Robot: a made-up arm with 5 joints.
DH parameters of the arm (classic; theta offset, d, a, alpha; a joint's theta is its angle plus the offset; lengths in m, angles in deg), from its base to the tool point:
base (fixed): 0 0 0 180
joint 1: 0 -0.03 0.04 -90
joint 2: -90 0.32 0.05 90
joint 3: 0 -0.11 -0.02 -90
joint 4: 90 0.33 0.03 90
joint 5: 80.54 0 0.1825 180
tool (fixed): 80.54 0.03 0 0
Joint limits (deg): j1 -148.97..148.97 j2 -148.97..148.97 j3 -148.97..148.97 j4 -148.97..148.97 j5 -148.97..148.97
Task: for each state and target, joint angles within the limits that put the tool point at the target. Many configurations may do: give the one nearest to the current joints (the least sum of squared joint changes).
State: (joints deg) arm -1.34 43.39 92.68 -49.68 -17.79
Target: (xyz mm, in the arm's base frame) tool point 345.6 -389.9 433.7
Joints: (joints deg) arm -12.32 4.32 83.80 -48.57 -40.10
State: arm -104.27 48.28 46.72 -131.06 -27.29
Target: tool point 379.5 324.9 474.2
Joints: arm -127.88 16.57 73.98 -119.59 2.74
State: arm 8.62 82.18 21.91 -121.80 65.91
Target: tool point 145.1 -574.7 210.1
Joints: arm -35.72 91.51 28.80 -108.63 93.61
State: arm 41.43 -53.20 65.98 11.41 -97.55
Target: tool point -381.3 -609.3 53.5
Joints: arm 69.02 -33.27 39.83 1.66 -65.40
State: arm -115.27 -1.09 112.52 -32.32 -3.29
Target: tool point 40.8 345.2 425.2
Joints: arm -112.75 -9.30 107.10 -32.97 -7.14
